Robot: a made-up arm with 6 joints.
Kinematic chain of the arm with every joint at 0, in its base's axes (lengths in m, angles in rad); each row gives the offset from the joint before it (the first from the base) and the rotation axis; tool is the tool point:
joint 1: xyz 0 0 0.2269 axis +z
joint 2: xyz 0 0 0 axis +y
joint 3: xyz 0 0 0.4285 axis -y
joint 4: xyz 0 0 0 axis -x
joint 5: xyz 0.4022 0 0 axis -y
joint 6: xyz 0 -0.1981 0 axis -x
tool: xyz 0 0 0
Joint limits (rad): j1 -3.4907..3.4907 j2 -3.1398..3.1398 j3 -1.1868..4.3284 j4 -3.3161..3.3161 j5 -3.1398..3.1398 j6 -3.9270..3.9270
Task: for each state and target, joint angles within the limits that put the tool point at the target. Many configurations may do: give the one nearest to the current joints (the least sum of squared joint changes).
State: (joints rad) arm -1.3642 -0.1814 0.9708 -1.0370 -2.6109 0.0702
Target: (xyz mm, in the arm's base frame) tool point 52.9 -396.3 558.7
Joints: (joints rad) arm -1.2662 -0.0909 0.1262 -1.2183 -2.6109 0.0702
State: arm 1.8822 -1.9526 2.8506 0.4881 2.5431 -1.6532
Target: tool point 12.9 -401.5 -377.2
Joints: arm 1.1763 -2.0254 2.4715 0.5753 2.5431 -1.6532
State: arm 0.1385 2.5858 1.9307 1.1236 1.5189 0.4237
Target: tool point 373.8 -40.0 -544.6
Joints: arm 0.1298 2.8841 1.5203 1.1103 1.5189 0.4237
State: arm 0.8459 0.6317 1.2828 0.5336 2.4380 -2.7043
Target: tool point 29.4 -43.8 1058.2
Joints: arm 0.7861 0.3071 1.7533 1.3065 2.4380 -2.7043
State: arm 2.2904 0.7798 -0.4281 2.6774 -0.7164 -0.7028
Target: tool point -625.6 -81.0 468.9
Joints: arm 2.9930 0.5222 -0.0325 2.6299 -0.7164 -0.7028
